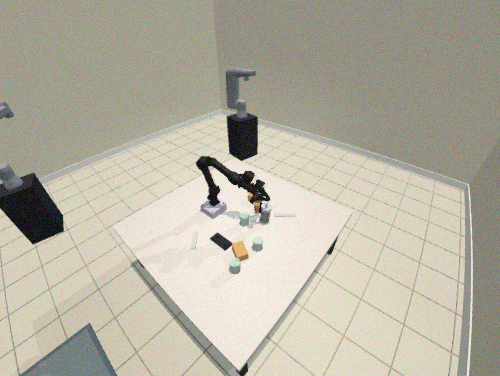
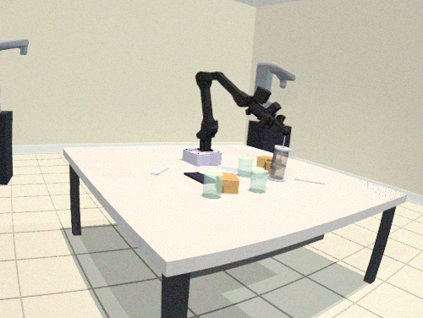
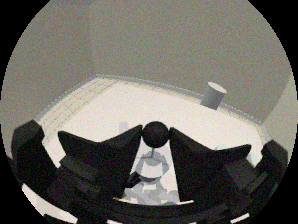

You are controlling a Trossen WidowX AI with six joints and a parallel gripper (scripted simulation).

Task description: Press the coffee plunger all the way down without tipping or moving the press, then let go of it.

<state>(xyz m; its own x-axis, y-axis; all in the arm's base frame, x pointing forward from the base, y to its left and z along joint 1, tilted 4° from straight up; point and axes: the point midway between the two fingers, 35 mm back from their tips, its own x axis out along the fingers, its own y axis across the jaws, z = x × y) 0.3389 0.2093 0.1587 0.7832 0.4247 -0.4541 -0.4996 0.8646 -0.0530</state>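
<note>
The coffee press is 110 mm below my gripper tip and 30 mm behind it. Also, from my gripper tip: black flat slab: 360 mm to the right, 210 mm below, 60 mm behind.
</note>
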